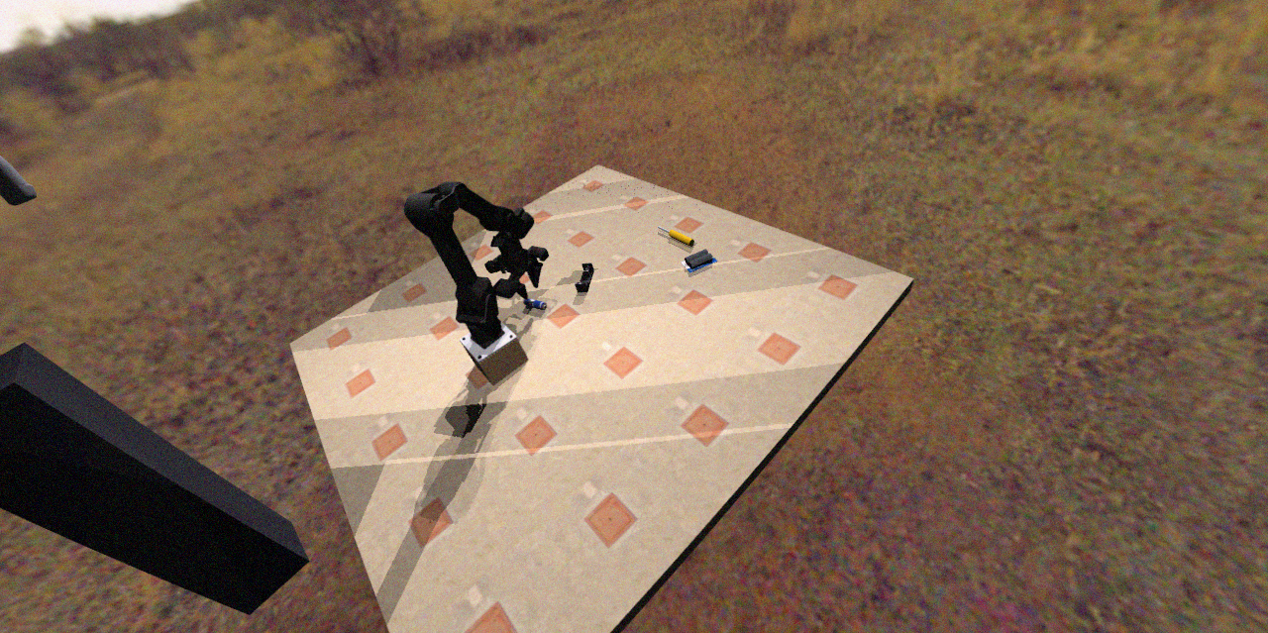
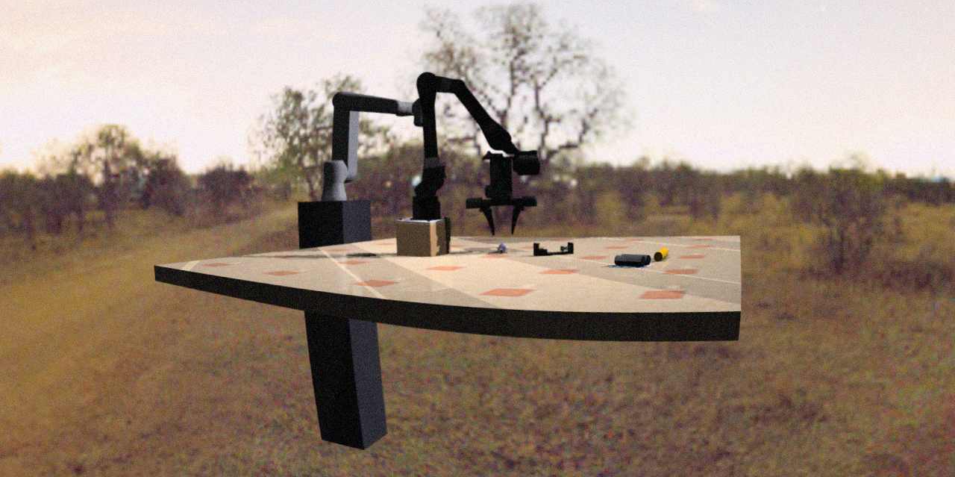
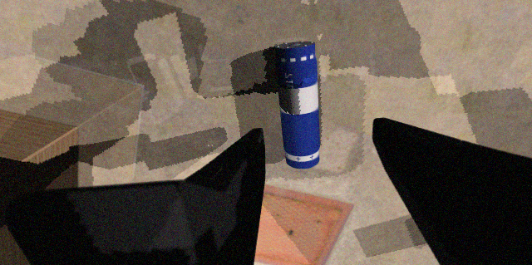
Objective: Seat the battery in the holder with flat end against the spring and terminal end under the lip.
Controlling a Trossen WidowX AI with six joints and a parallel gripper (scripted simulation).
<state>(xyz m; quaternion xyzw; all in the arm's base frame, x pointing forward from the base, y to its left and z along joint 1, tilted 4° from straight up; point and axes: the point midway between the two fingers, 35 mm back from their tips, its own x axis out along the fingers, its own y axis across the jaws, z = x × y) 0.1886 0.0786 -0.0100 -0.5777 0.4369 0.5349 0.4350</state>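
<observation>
Now: gripper tip 40 mm above the battery. The rest, counted from my gripper tip: yellow screwdriver (450 mm ahead, 160 mm to the right, 40 mm below).
</observation>
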